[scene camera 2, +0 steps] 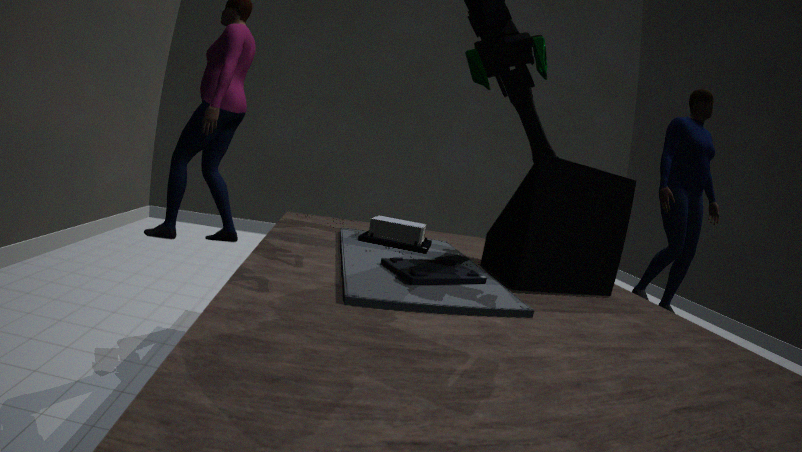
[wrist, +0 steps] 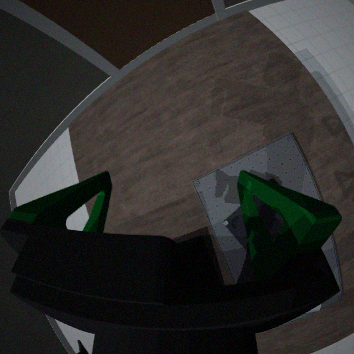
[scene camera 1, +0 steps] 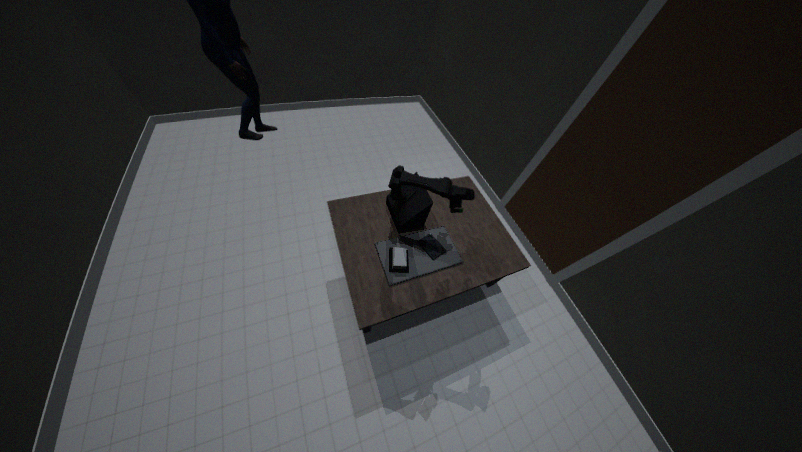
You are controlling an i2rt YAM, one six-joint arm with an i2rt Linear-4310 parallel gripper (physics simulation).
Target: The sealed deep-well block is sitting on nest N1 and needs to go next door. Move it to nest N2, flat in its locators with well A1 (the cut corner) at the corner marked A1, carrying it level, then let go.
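Places are measured from the arm's base along level axes (x left, y ahead, z down), in metres.
Pixels of known places: gripper, fingertip midpoint: (scene camera 2: 517, 81) (wrist: 174, 177) (scene camera 1: 461, 204); arm's base at its link origin: (scene camera 2: 563, 215) (scene camera 1: 403, 198).
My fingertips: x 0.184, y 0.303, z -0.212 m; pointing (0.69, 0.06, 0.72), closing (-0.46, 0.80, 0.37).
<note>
Ahead of a thing's pixels: the offset from my fingertips to its middle. Level surfaces: height alone.
The white deep-well block {dx -0.373, dy +0.042, dz +0.324 m} (scene camera 1: 399, 257) (scene camera 2: 397, 230) sits in a dark nest {dx -0.373, dy +0.042, dz +0.346 m} (scene camera 1: 398, 271) (scene camera 2: 387, 243) at one end of the grey board. The other dark nest {dx -0.122, dy +0.038, dz +0.348 m} (scene camera 1: 433, 247) (scene camera 2: 449, 279) (wrist: 241, 223) lies beside it on the same board, turned at an angle, and holds no block. The nest labels and the block's cut corner are too small to tell. The block does not show in the wrist view. My gripper (scene camera 1: 457, 209) (scene camera 2: 515, 81) (wrist: 174, 177) is open and empty, with its green fingers wide apart. It hangs high above the table, off to the side of the board and away from the block.
The grey perforated board (scene camera 1: 415, 274) (scene camera 2: 370, 297) (wrist: 295, 150) lies on the wooden table {dz +0.369 m} (scene camera 1: 482, 247) (scene camera 2: 393, 381) (wrist: 150, 130). The arm's black base (scene camera 1: 409, 208) (scene camera 2: 556, 235) stands right behind the board. Two people (scene camera 2: 227, 72) (scene camera 2: 687, 151) stand on the floor beyond the table.
</note>
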